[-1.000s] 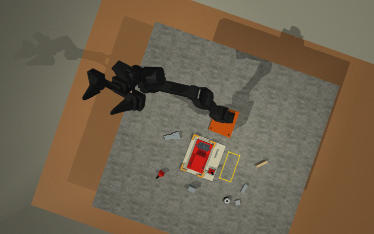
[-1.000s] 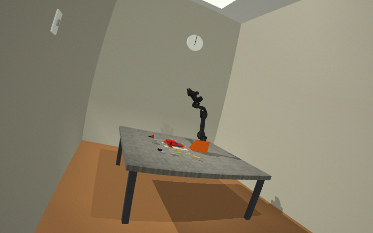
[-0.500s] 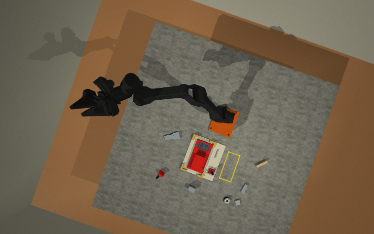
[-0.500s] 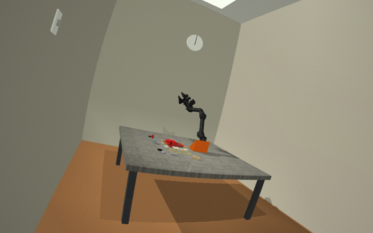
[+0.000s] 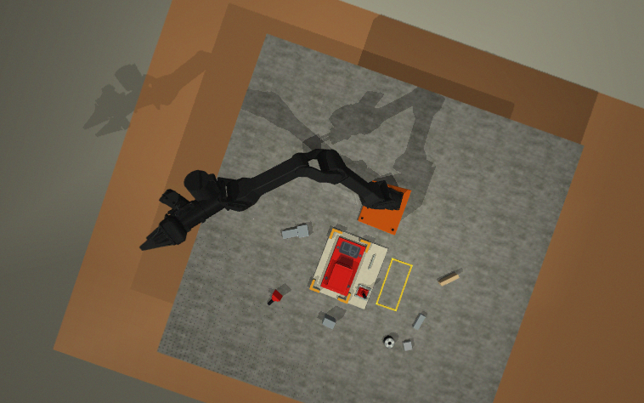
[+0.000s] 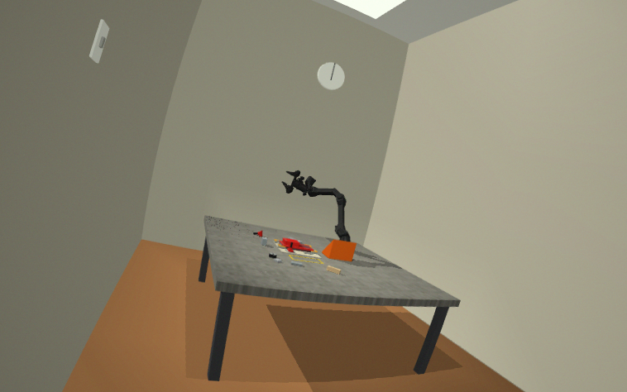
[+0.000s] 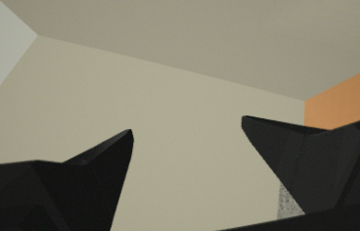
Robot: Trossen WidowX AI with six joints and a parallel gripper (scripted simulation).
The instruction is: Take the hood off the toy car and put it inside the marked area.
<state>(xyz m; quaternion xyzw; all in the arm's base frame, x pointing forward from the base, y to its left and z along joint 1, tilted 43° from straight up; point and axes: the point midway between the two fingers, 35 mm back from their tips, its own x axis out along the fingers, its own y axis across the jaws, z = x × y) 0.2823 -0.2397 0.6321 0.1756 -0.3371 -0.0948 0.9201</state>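
Right now my gripper tip is 530 mm to the right of the red hood, 370 mm above it and 40 mm short of it. From my gripper tip the other things lie so: wheel 780 mm to the left, 400 mm below, 240 mm ahead; then wooden block 930 mm to the left, 400 mm below, 60 mm behind.
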